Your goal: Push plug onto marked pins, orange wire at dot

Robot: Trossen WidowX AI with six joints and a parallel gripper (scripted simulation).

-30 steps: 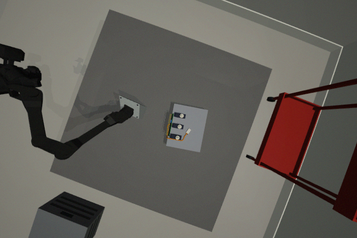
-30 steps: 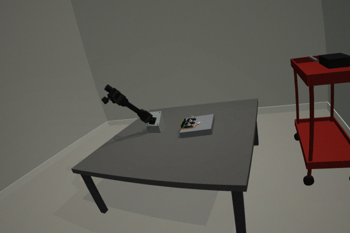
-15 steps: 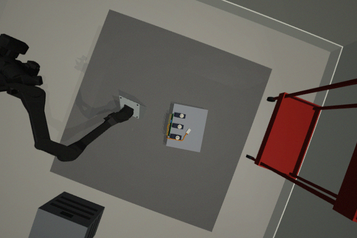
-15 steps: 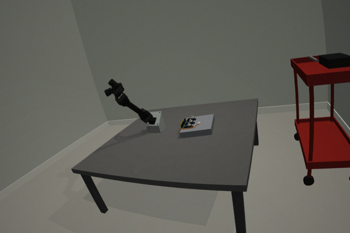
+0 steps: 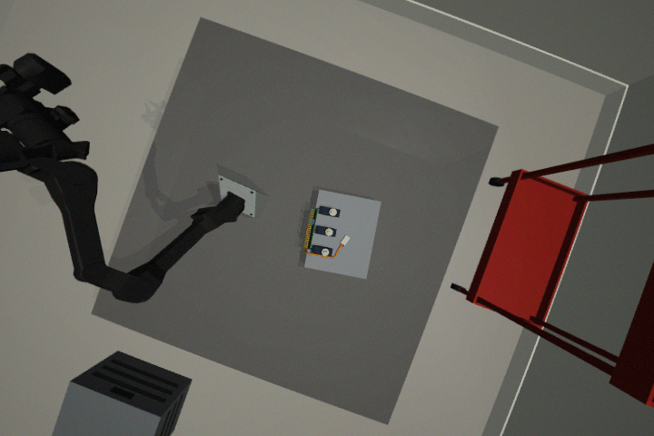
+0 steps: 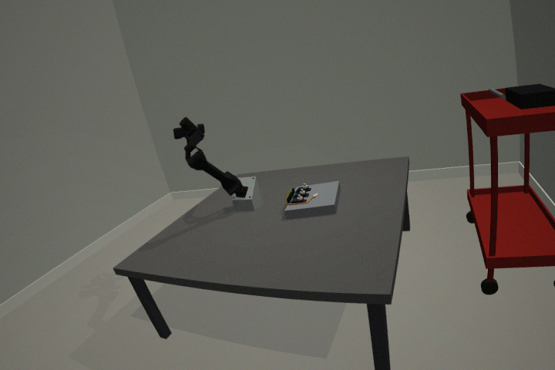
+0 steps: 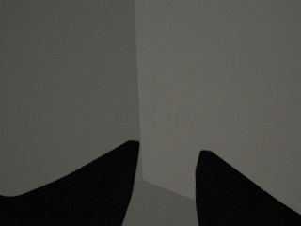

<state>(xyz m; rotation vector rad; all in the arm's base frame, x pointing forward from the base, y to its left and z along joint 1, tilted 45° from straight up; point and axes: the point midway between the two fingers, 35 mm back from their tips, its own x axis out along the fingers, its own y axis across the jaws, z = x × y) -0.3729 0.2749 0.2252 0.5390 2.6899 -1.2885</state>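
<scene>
My gripper tip is 80 cm short of the grey printed holder, 47 cm above it and 4 cm to the right of it. Round my gripper tip: blue band: 64 cm ahead, 42 cm below, 2 cm to the left.
</scene>
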